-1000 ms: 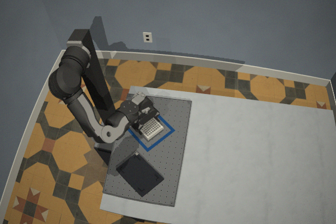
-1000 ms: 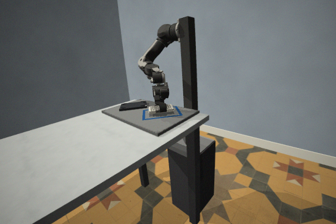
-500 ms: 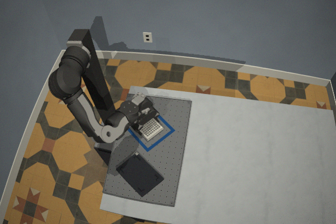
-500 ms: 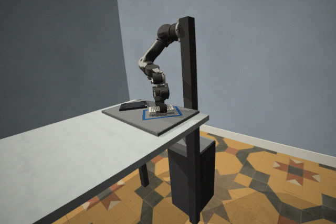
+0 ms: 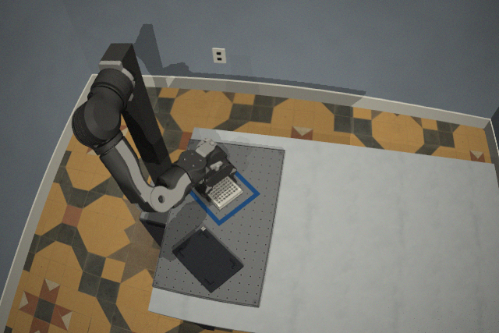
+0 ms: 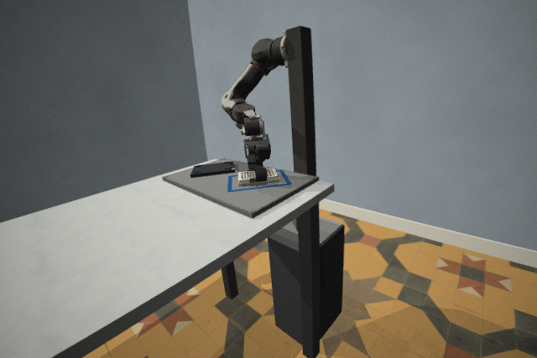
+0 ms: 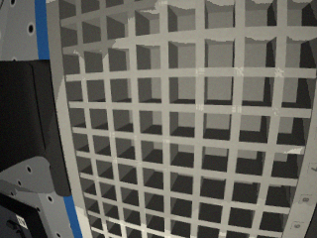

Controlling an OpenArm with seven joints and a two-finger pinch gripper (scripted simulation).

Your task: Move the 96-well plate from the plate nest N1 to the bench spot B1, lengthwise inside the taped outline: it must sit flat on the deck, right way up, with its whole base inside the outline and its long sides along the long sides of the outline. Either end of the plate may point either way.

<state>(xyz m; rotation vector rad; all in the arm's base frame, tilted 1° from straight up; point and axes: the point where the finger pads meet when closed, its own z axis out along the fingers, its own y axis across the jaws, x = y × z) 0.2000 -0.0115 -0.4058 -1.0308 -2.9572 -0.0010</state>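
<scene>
The white 96-well plate lies right at my hand. The rest, counted from my hand: black plate nest: 230 mm to the right, 20 mm ahead, 10 mm below.
</scene>
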